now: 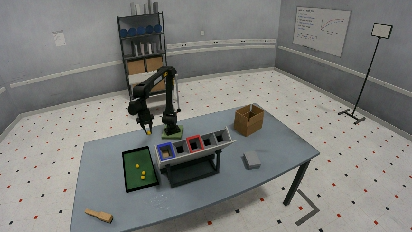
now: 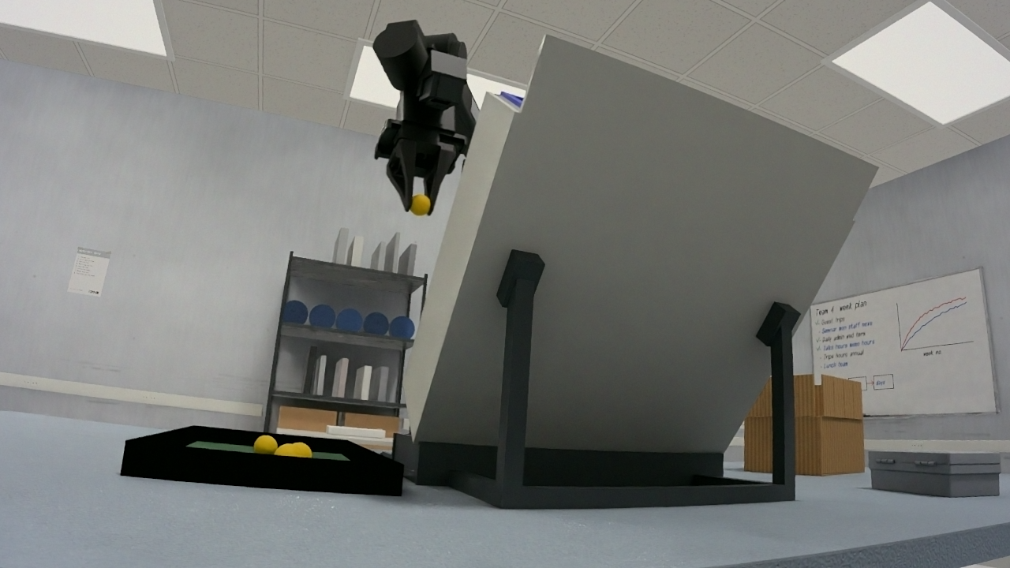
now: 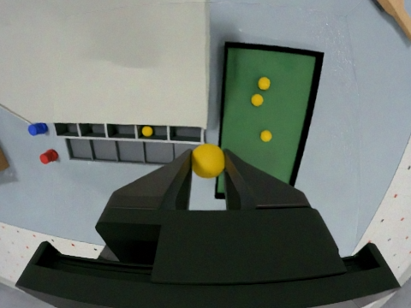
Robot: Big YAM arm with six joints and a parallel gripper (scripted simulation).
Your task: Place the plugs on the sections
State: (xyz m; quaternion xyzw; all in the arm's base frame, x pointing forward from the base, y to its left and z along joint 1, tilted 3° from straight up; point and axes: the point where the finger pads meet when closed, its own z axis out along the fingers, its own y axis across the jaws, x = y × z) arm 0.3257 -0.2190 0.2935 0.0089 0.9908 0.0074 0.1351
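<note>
Right now my hand is 22 cm short of the blue band, 4 cm to the right of it and 2 cm below it. Also, from my hand: cover: 20 cm to the left, 9 cm below, 8 cm ahead; green tray: 30 cm below, 12 cm to the right, 6 cm behind; red band: 23 cm ahead, 19 cm to the left, 2 cm above.
</note>
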